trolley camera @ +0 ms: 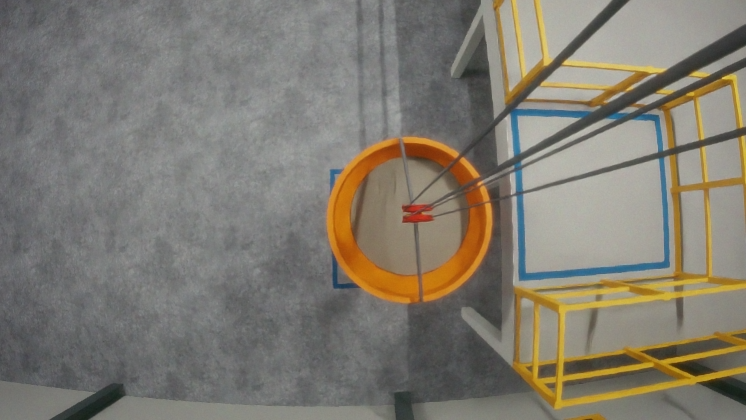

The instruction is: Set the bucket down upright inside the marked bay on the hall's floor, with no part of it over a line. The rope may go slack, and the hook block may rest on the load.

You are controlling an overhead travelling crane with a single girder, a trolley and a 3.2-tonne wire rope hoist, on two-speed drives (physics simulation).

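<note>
The orange round bucket (360, 260) hangs in the middle of the trolley camera view, seen from above with its rim facing up and looking level. Its grey bail runs across the opening to the red hook block (417, 213), which is over the bucket's middle and holds it. Taut ropes run from the block to the upper right. The marked bay (345, 285) on the hall's floor shows as blue lines past the bucket's left and lower left side. The bucket hides the rest of the bay. The height of the bucket above the floor is hard to tell.
To the right stands a pale raised platform (589, 193) with another blue marked square (595, 270) and yellow railings (559, 354) around it. Its near edge is close to the bucket's right side in the view. A dark green column (403, 405) stands at the bottom by the wall.
</note>
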